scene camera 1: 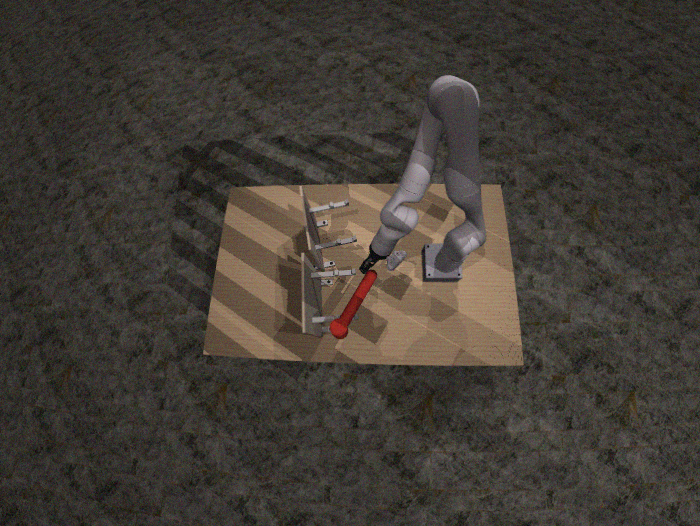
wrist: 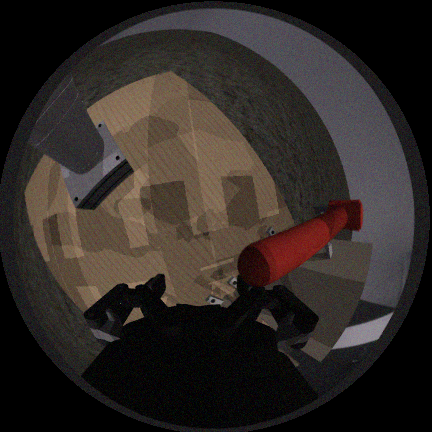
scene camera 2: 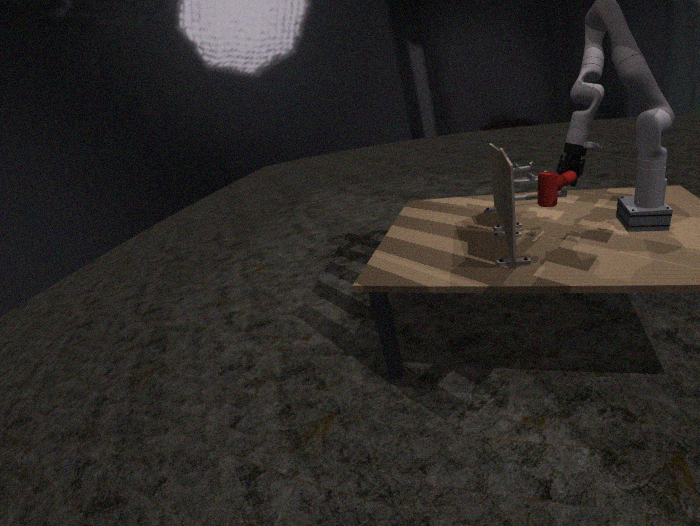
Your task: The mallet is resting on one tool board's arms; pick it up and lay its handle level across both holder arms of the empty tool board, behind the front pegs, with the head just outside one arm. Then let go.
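Frame: origin at the arm's base, x back, y right, z up, level; millimetres.
Seen in the pictures: gripper, fingertip midpoint: [scene camera 1: 371, 264] [wrist: 200, 282] [scene camera 2: 566, 186]; arm's base, link origin: [scene camera 1: 445, 261] [wrist: 86, 153] [scene camera 2: 647, 203].
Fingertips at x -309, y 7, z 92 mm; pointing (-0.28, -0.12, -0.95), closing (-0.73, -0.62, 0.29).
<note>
Pixels of each thing's middle, then the offset from my fingertips to it. Level surfaces: height alone.
- red mallet, body centre: [wrist: 322, 228] [scene camera 2: 559, 182] [scene camera 1: 355, 302] dy -144, dx -75, dz +63 mm
- far tool board, body centre: [scene camera 1: 326, 229] [scene camera 2: 513, 183] dy +180, dx -156, dz -24 mm
- wooden table, surface height: dz -173 mm
The red mallet [scene camera 1: 354, 303] [scene camera 2: 549, 188] [wrist: 296, 245] lies slanted. Its head is beside the outer arm [scene camera 1: 323, 318] of the near tool board [scene camera 1: 303, 297] [scene camera 2: 504, 198]. Its handle end has swung away from that board's other arm [scene camera 1: 332, 272], out towards my gripper. My gripper [scene camera 1: 369, 264] [scene camera 2: 569, 164] [wrist: 200, 282] is open and empty. In the wrist view the handle's butt end sits just beyond my right finger, not between the fingers. The far tool board [scene camera 1: 309, 224] is empty, with two bare arms, one [scene camera 1: 329, 207] behind the other [scene camera 1: 336, 242].
The boards stand upright on the left half of a wooden table [scene camera 1: 452, 324] [scene camera 2: 421, 261] [wrist: 173, 120]. The arm's base plate [scene camera 1: 431, 266] [wrist: 104, 160] is bolted down to the right. Dark carpet lies around the table.
</note>
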